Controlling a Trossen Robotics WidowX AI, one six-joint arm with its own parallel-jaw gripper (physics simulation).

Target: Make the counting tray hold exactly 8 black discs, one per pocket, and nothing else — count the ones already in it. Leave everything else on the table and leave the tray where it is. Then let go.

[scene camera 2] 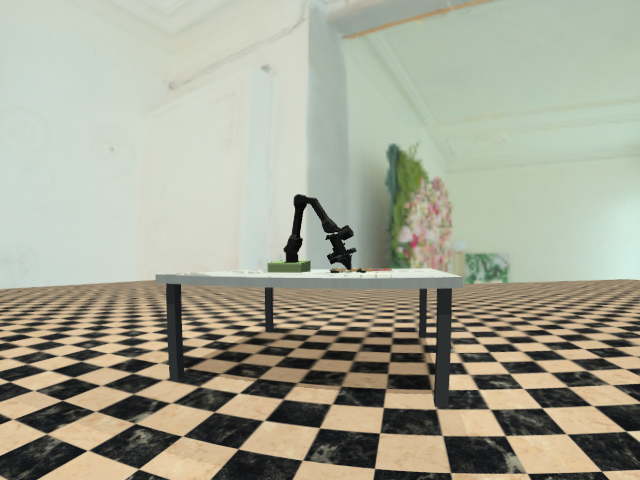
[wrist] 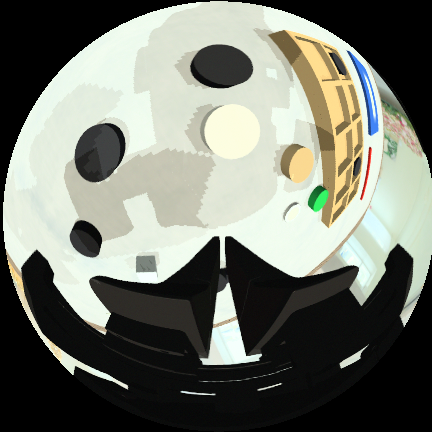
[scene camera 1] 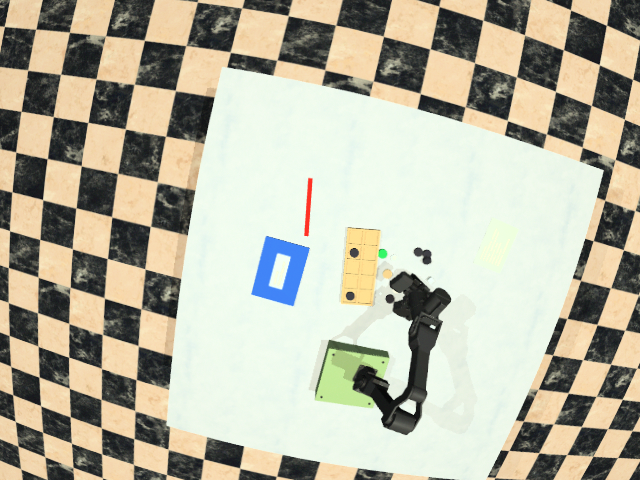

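Note:
The tan counting tray (scene camera 1: 368, 281) (wrist: 305, 80) holds two black discs, one (scene camera 1: 350, 296) (wrist: 338, 63) in an end pocket at the arm-base end and one (scene camera 1: 354, 252) (wrist: 357, 166) further along the same row. Three black discs (scene camera 1: 426, 253) lie clustered right of the tray. Another black disc (scene camera 1: 389, 298) (wrist: 221, 66) lies beside it, and two more, one (wrist: 100, 152) and a second (wrist: 86, 239), lie at left in the wrist view. My gripper (scene camera 2: 348, 266) (wrist: 221, 241) is shut and empty, low over the table; a dark disc shows partly behind the fingers. The arm hides its tips in scene camera 1.
A green disc (scene camera 1: 382, 253) (wrist: 318, 199), a tan disc (scene camera 1: 387, 273) (wrist: 298, 164), a small white disc (wrist: 292, 212) and a cream disc (wrist: 232, 132) lie near the tray. A grey cube (wrist: 146, 264) is near my fingers. A blue frame (scene camera 1: 261, 268) and red bar (scene camera 1: 308, 206) lie left.

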